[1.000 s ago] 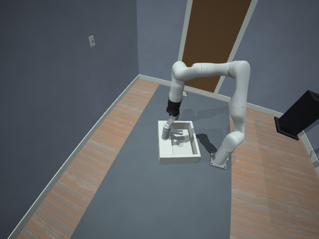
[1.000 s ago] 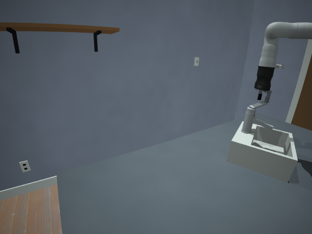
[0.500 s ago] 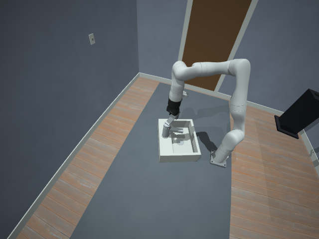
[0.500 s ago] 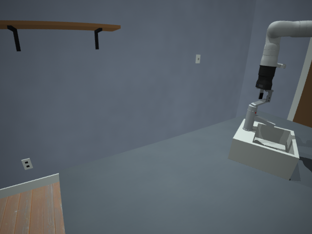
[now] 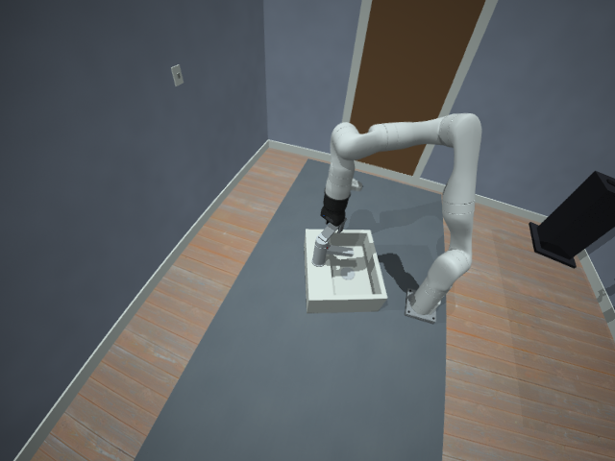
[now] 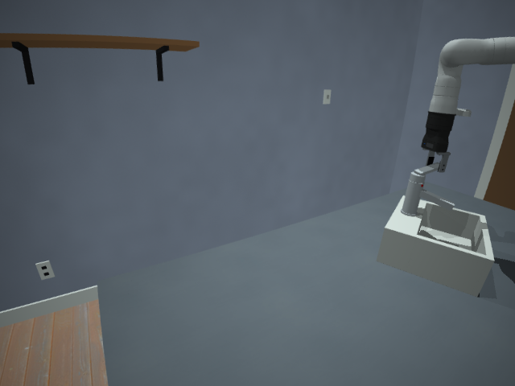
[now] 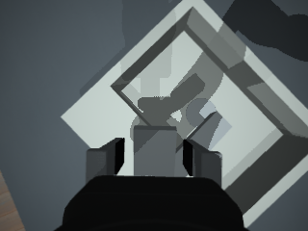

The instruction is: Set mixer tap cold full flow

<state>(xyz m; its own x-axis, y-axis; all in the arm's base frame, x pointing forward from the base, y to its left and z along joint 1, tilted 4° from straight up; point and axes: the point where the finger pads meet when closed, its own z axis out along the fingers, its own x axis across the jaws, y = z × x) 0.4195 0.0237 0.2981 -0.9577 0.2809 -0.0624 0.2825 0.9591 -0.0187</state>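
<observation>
My hand is 20 mm to the right of the flat lever, 20 mm above it and 10 mm short of it. Round my hand: white basin: 260 mm below, 90 mm behind; grey mixer tap: 70 mm below, 40 mm to the left.
</observation>
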